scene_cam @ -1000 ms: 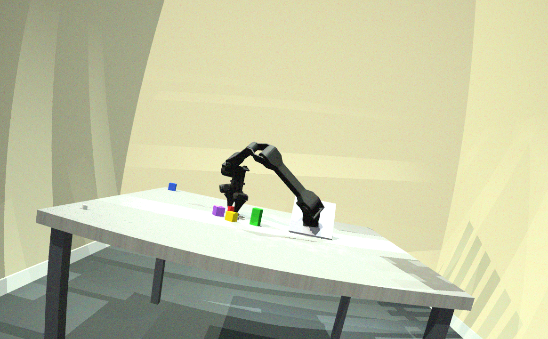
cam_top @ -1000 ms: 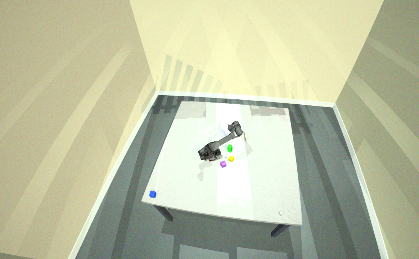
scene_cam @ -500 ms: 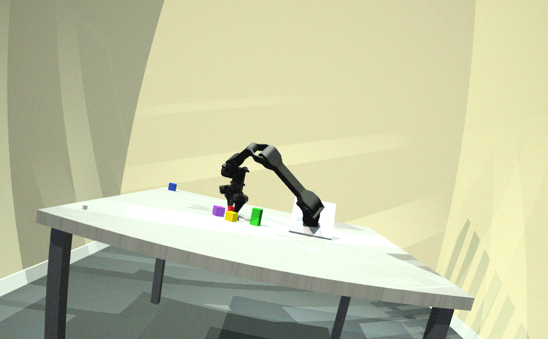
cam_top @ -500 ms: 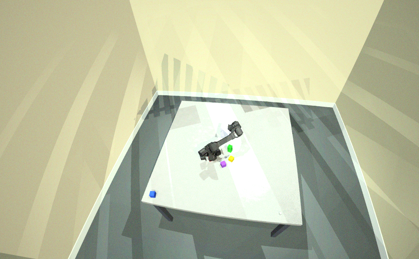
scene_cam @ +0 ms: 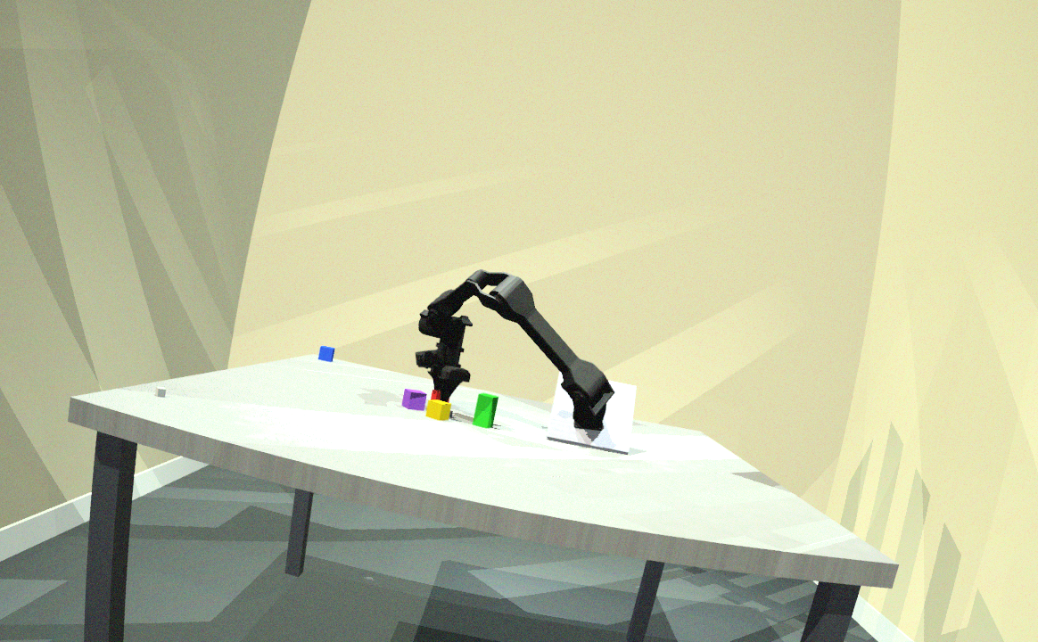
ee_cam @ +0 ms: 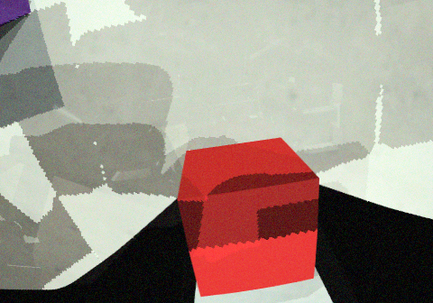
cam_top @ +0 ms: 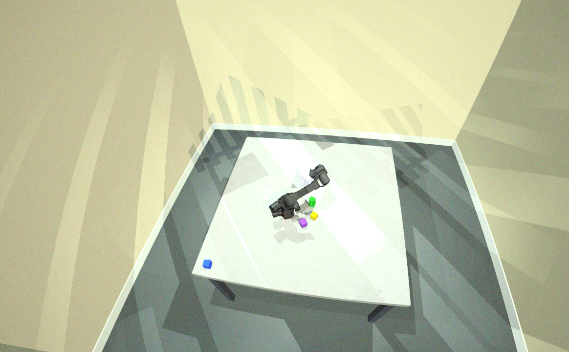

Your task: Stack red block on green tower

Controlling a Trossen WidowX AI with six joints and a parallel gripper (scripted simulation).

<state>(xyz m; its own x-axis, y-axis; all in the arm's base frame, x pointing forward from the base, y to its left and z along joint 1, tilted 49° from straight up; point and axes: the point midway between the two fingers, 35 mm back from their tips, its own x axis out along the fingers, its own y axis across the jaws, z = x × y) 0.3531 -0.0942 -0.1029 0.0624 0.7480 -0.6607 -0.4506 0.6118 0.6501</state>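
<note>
Right now my gripper tip is 130 mm to the right of the tiny grey cube and 40 mm past it. From my gripper tip the other things lie so: red block 10 mm above; then yellow block 190 mm to the left, 20 mm behind, 10 mm above; then purple block 120 mm to the left, 50 mm ahead, 10 mm above.
</note>
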